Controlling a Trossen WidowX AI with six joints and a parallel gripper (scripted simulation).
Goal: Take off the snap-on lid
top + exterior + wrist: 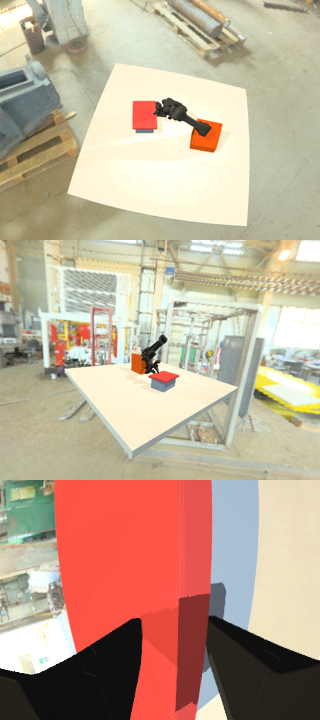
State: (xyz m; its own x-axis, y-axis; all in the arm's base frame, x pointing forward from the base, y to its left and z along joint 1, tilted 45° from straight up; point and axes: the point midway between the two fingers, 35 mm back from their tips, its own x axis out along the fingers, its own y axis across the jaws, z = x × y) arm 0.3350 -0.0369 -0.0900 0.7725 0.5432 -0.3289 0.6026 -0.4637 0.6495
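Right now my gripper tip is 70 mm short of the red lid, 10 mm to the right of it and 10 mm below it. The rest, counted from my gripper tip: storage box (70 mm ahead, 10 mm to the left, 50 mm below).
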